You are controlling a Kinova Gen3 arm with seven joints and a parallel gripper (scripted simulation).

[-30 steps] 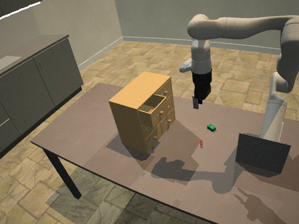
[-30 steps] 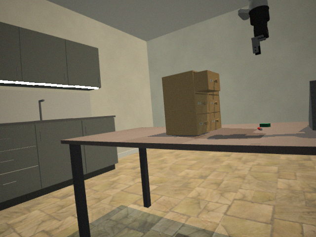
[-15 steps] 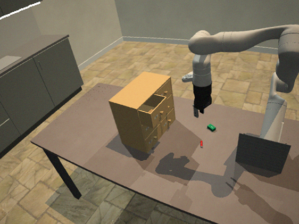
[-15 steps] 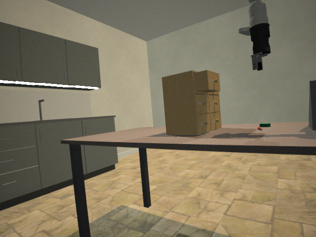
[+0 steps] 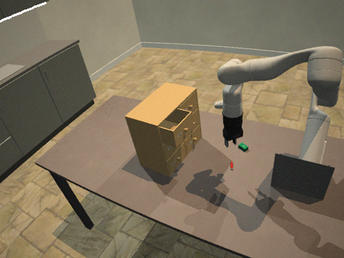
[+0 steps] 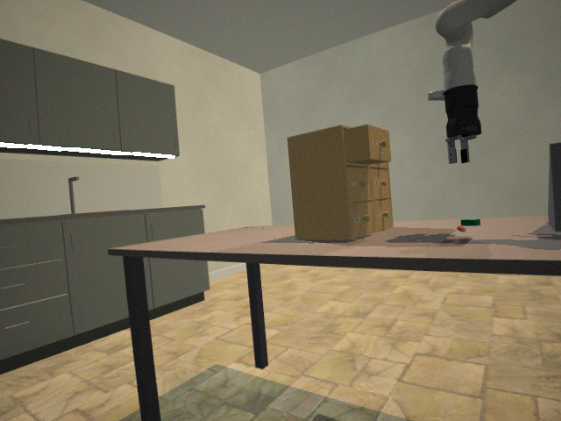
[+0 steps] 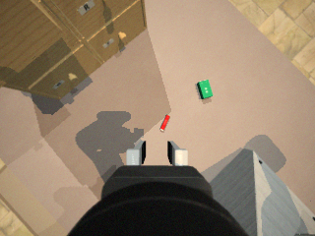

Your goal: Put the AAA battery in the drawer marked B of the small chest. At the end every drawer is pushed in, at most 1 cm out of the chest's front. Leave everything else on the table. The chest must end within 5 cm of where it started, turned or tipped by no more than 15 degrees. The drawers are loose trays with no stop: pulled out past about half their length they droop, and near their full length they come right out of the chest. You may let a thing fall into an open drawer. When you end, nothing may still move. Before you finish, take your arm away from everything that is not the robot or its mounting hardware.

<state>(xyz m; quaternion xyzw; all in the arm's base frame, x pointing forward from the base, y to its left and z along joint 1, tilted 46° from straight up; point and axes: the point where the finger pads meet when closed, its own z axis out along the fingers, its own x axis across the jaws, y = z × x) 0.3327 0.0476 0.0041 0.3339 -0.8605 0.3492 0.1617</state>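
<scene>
The red AAA battery is 1 cm ahead of my hand, 4 cm to the right of it and 19 cm below it. From my hand the other things lie so: green block (19 cm to the right, 19 cm below).
</scene>
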